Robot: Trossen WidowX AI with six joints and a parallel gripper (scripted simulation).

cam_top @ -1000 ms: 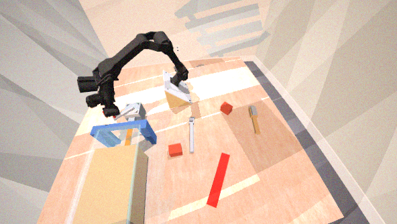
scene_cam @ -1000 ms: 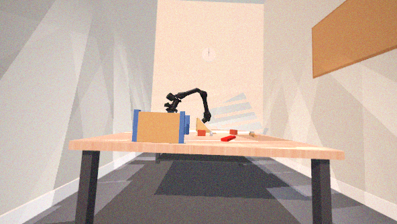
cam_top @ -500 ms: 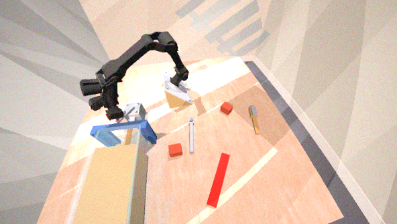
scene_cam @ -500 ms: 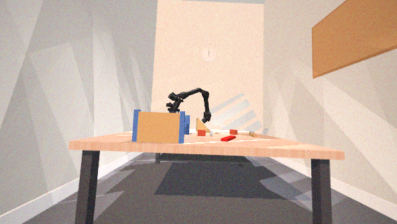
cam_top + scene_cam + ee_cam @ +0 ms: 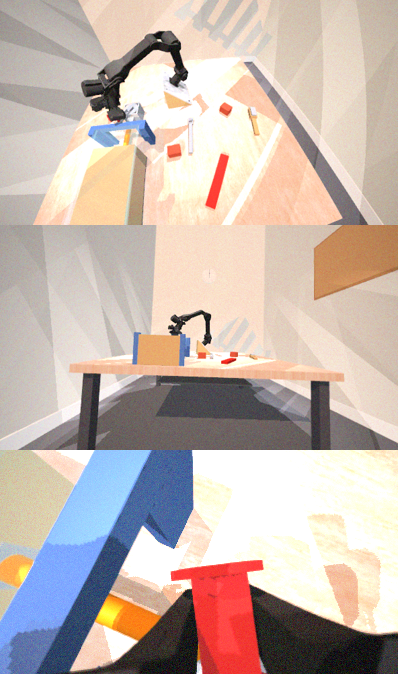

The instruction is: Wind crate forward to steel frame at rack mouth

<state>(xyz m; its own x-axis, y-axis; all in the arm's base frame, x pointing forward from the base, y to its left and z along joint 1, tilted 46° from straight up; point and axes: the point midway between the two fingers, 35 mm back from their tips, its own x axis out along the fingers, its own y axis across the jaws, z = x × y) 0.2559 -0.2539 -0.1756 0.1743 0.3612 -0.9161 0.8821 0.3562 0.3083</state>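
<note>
My gripper tip is now 40 mm past the grey crank arm, 30 mm to the right of it and 30 mm above it. From my gripper tip the other things lie so: blue steel frame 60 mm ahead, 50 mm to the left, 30 mm below; grey winch 110 mm behind, 50 mm to the left, 100 mm below; red grip 10 mm behind, 10 mm to the left.
</note>
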